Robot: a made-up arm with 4 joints.
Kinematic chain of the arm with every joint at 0, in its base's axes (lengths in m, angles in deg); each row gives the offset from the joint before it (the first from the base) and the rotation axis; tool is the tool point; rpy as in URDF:
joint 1: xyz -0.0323 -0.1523 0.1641 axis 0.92 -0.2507 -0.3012
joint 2: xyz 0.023 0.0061 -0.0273 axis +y
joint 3: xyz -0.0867 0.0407 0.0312 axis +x
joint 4: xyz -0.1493 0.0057 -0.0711 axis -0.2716 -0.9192 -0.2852
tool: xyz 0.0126 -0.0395 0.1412 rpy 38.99 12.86 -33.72
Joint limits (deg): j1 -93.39..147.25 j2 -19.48..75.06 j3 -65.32..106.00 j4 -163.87..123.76
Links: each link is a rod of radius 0.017 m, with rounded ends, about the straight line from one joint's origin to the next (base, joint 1, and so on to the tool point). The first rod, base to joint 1, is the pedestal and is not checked.
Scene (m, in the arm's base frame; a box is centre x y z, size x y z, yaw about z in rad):
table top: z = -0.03
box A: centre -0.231 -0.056 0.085 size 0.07 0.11 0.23 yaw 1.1
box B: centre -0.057 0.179 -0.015 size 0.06 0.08 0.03 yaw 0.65
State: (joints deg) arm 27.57 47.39 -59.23 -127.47
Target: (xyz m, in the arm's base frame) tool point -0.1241 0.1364 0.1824
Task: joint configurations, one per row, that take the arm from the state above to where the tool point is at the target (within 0.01 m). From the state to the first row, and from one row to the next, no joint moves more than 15 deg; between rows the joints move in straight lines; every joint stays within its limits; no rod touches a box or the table.
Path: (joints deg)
1: 15.57 54.18 -44.87 -135.22
2: 3.57 60.96 -30.51 -142.97
3: -8.43 67.75 -16.15 -150.72
4: -20.43 74.53 -1.79 -158.47
5: -23.19 74.64 10.88 -159.23
6: -25.94 74.74 23.55 -160.00
7: -28.70 74.85 36.22 -160.76
8: -31.46 74.95 48.89 -161.53
9: -34.21 75.06 61.57 -162.29

